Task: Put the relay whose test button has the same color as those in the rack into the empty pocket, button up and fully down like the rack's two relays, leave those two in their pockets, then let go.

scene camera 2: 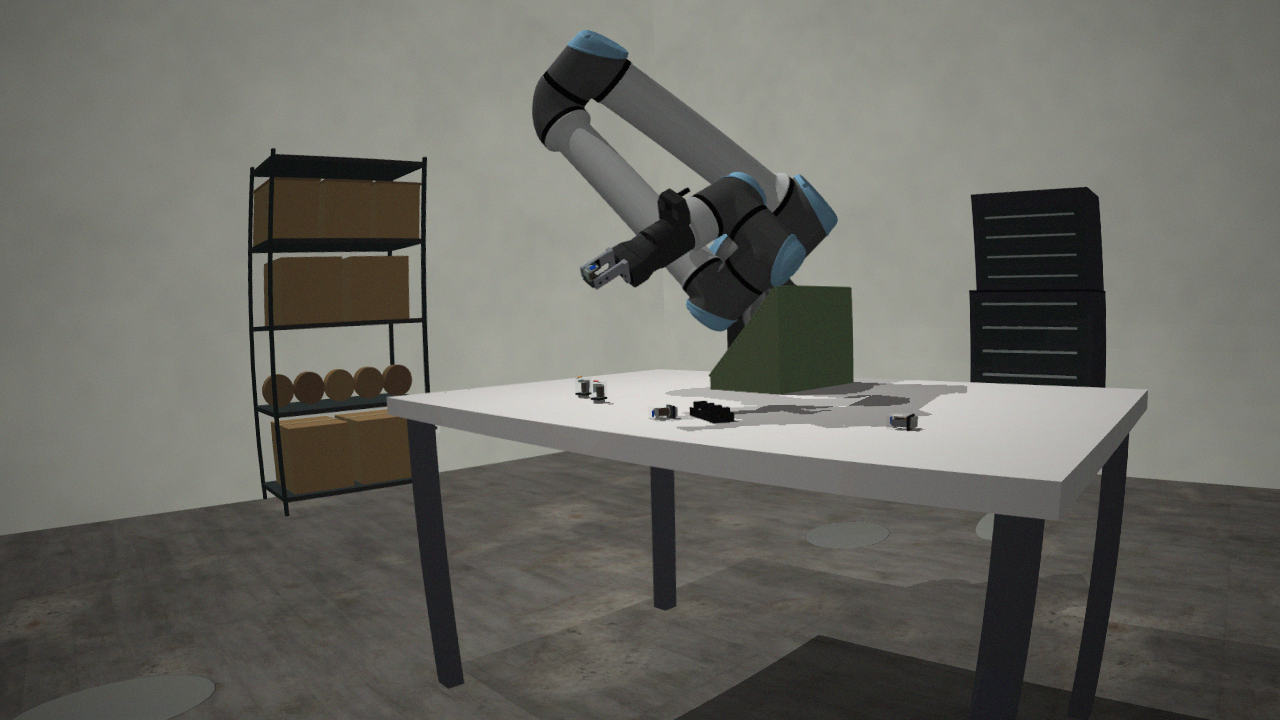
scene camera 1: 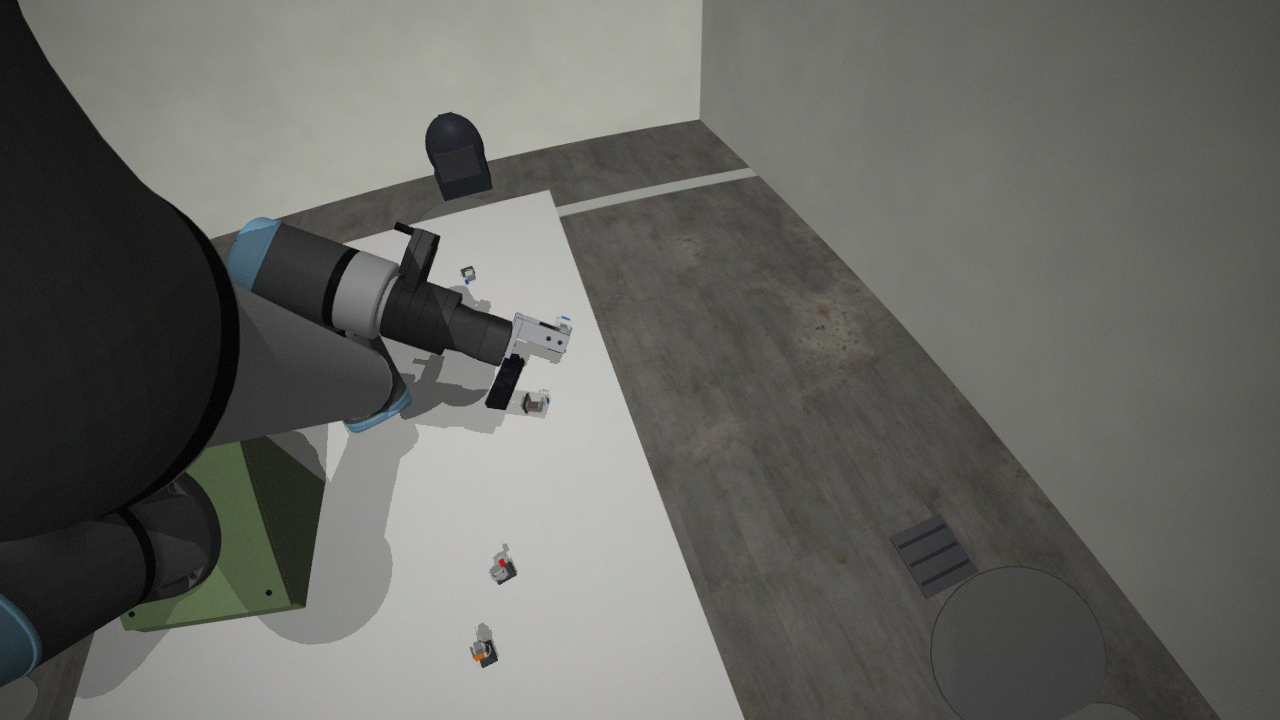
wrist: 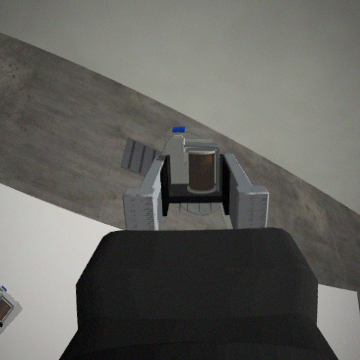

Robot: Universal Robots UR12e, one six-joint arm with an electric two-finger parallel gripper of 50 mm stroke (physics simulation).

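Places are measured from the arm's base along level axes (x ahead, y right, z down), in metres.
Pixels of known places: gripper, fingertip midpoint: (scene camera 2: 588, 278) (scene camera 1: 565, 341) (wrist: 194, 172); arm's base, link origin: (scene camera 2: 788, 328) (scene camera 1: 159, 527).
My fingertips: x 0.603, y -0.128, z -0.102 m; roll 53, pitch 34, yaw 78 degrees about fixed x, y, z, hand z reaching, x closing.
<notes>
Ahead of a thing's pixels: the offset from my fingertips to its top centre. Level surfaces: height alone.
My gripper (scene camera 1: 556, 337) (scene camera 2: 594, 275) (wrist: 194, 172) is shut on a clear-cased relay {dx -0.005, dy -0.004, dz -0.034 m} (scene camera 1: 563, 323) (scene camera 2: 591, 268) (wrist: 202, 171) with a blue button. It holds it tilted, high above the table, button end pointing away from the palm. The black rack {dx -0.141, dy -0.135, dz +0.209 m} (scene camera 1: 505, 382) (scene camera 2: 711, 411) lies on the table below; no relay shows standing in it. A blue-button relay {dx -0.088, dy -0.076, dz +0.211 m} (scene camera 1: 537, 403) (scene camera 2: 665, 412) lies on its side beside the rack. Another blue-button relay {dx -0.237, dy -0.451, dz +0.211 m} (scene camera 1: 468, 273) (scene camera 2: 905, 421) lies farther off. A blue-button relay (wrist: 6, 307) shows partly in the wrist view; which one, I cannot tell.
A red-button relay {dx -0.136, dy +0.196, dz +0.188 m} (scene camera 1: 503, 570) (scene camera 2: 598, 391) and an orange-button relay {dx -0.161, dy +0.296, dz +0.188 m} (scene camera 1: 484, 652) (scene camera 2: 583, 388) stand on the white table {dz +0.231 m} (scene camera 1: 608, 537) (scene camera 2: 805, 447). The green robot base (scene camera 1: 241, 537) (scene camera 2: 810, 340) stands behind. The table's long edge runs close beside the rack.
</notes>
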